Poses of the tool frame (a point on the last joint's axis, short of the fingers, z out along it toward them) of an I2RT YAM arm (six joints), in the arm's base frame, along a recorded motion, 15 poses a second.
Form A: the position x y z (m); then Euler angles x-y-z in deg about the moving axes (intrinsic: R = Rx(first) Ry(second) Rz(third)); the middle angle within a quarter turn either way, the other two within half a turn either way.
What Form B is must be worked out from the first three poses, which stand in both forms.
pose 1, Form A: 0.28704 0.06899 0.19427 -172.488 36.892 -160.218
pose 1, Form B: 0.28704 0.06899 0.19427 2.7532 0.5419 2.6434
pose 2, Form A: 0.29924 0.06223 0.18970 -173.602 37.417 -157.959
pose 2, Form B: 0.29924 0.06223 0.18970 2.7457 0.5444 2.6072
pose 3, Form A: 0.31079 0.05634 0.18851 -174.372 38.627 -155.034
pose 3, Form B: 0.31079 0.05634 0.18851 2.7174 0.5490 2.5503
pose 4, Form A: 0.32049 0.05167 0.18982 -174.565 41.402 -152.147
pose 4, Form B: 0.32049 0.05167 0.18982 2.6589 0.5679 2.4762
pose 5, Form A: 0.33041 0.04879 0.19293 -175.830 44.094 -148.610
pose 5, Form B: 0.33041 0.04879 0.19293 2.6076 0.5878 2.3990
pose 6, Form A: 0.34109 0.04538 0.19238 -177.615 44.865 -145.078
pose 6, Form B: 0.34109 0.04538 0.19238 2.5881 0.5873 2.3435
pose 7, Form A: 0.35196 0.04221 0.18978 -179.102 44.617 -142.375
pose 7, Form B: 0.35196 0.04221 0.18978 2.5867 0.5784 2.3094
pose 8, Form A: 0.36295 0.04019 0.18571 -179.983 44.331 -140.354
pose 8, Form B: 0.36295 0.04019 0.18571 2.5840 0.5679 2.2828
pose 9, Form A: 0.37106 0.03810 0.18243 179.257 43.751 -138.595
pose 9, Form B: 0.37106 0.03810 0.18243 2.5868 0.5553 2.2622
